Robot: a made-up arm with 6 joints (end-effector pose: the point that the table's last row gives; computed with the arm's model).
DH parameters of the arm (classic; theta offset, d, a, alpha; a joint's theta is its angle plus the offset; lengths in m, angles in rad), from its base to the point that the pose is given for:
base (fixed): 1.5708 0.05 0 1.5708
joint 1: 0 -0.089 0.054 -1.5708
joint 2: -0.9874 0 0.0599 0
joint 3: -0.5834 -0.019 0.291 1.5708
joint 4: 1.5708 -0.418 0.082 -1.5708
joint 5: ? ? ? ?
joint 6: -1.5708 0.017 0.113 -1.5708
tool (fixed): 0 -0.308 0 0
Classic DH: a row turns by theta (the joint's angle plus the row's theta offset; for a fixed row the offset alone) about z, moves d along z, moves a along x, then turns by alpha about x.
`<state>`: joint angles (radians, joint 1 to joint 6).
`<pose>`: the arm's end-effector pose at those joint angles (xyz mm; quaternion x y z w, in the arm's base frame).
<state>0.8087 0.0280 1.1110 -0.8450 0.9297 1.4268</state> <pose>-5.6 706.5 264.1 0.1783 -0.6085 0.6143 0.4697</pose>
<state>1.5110 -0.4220 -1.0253 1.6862 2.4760 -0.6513</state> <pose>-30.5 119.0 408.7 0.5286 -0.6659 0.5264 0.0009</pose>
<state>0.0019 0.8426 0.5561 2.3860 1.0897 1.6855</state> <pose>-327.8 160.4 281.4 -0.1194 0.8980 0.3838 0.1791</pose>
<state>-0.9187 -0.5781 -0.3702 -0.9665 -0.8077 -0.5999</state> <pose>670.7 159.6 -550.5 0.3311 0.1991 -0.5015 0.7741</pose>
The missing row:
joint 5: 0 -0.087 -0.326 1.5708
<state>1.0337 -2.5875 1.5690 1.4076 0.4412 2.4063</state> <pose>355.2 -177.6 141.4 -0.6499 -0.7405 -0.1352 0.1049</pose>
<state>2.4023 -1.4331 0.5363 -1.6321 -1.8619 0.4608</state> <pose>1002.6 81.0 459.7 -0.3198 -0.8292 0.1891 0.4176</pose>
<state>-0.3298 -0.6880 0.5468 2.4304 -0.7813 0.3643</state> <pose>363.8 906.6 198.1 0.0986 -0.8581 0.4621 0.2012</pose>
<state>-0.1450 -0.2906 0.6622 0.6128 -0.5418 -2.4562</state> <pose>-52.0 551.8 -215.5 -0.1698 0.7810 0.3147 0.5120</pose>
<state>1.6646 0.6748 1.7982 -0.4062 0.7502 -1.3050</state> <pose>-114.2 200.3 146.0 -0.2604 -0.4423 0.2928 0.8068</pose>
